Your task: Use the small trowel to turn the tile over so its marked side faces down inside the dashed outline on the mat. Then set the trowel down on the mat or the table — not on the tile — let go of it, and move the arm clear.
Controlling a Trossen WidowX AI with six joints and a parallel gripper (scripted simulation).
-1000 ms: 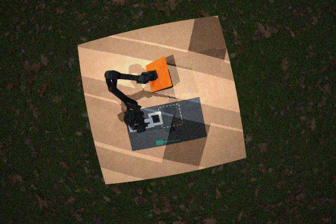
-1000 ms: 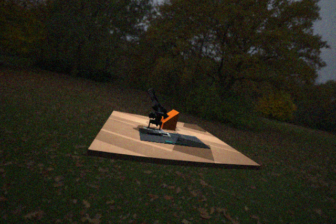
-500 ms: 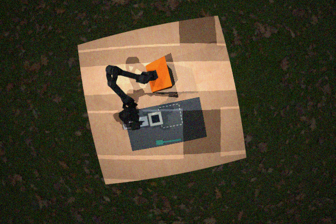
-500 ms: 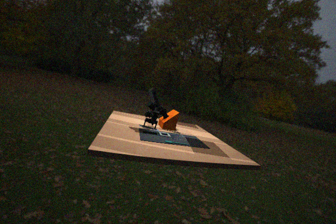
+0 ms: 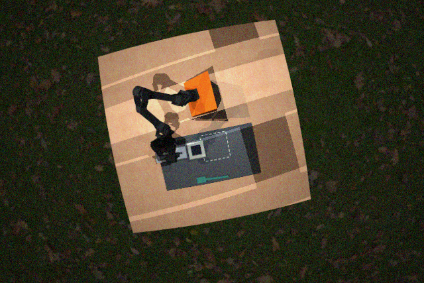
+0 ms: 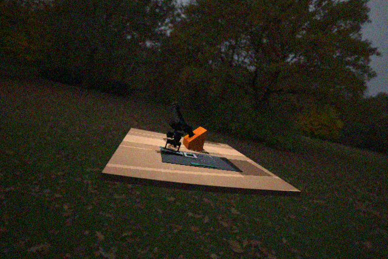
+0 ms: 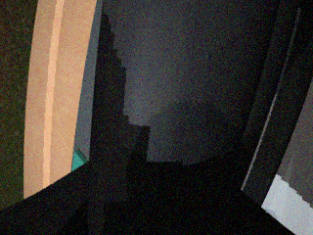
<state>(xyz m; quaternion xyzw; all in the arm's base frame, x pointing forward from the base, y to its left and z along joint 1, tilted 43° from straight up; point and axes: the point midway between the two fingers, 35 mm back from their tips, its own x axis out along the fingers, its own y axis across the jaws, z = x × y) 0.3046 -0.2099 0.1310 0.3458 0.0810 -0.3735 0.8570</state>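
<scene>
Now: the white tile 15 cm to the left of my gripper tip, 6 cm below it and 1 cm behind it. From my gripper tip the other things lie so: teal trowel (20 cm ahead, 17 cm to the left, 6 cm below); dark grey mat (21 cm to the left, 9 cm below, 7 cm ahead).
</scene>
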